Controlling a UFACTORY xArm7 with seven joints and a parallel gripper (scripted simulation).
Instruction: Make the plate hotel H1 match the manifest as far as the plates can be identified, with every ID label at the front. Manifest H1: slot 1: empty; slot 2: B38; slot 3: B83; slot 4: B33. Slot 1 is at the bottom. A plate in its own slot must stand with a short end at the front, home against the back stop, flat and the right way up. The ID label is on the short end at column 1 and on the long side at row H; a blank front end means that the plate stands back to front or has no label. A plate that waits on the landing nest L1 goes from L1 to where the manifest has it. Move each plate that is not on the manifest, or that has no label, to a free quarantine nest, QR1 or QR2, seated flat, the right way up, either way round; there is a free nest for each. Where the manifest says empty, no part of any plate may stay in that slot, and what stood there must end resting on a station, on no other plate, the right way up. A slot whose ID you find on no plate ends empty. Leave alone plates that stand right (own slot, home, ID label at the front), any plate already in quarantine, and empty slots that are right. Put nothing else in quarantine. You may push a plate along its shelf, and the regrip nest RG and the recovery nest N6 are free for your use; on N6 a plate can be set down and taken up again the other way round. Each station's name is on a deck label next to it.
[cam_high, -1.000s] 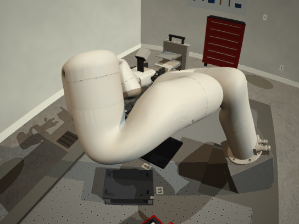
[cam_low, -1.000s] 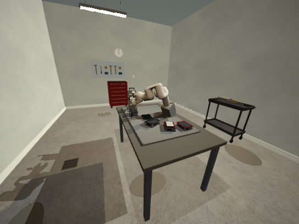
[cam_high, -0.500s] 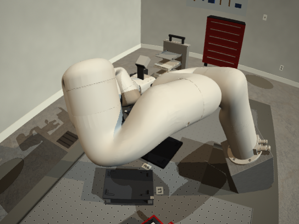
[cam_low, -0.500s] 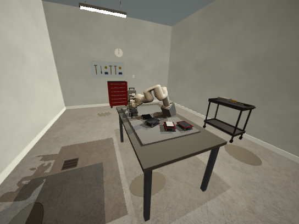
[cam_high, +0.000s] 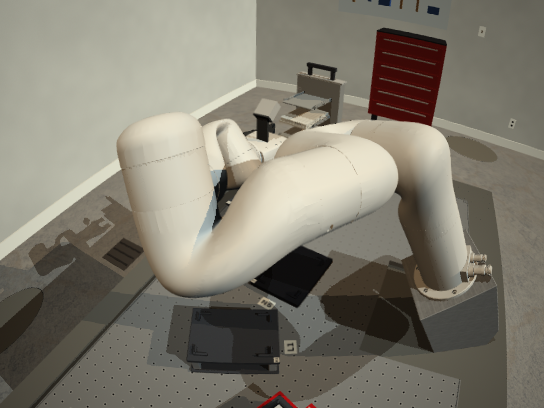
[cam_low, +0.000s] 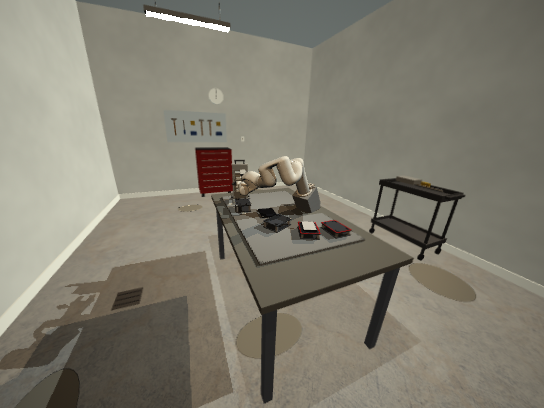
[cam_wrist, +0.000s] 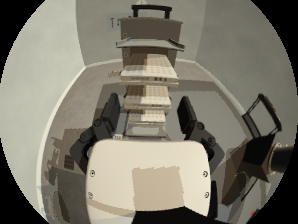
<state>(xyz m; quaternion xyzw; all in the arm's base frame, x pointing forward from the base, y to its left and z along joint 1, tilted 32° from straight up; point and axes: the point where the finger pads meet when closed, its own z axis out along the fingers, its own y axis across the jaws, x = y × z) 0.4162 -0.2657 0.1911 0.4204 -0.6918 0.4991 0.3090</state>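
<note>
The regrip nest RG is 90 mm to the left of my hand and 150 mm below it. The rest, counted from my hand: plate hotel H1: 170 mm to the right, 40 mm below; black nest N6: 180 mm behind, 220 mm to the left, 200 mm below; landing nest L1: 200 mm behind, 460 mm to the left, 160 mm below.
</note>
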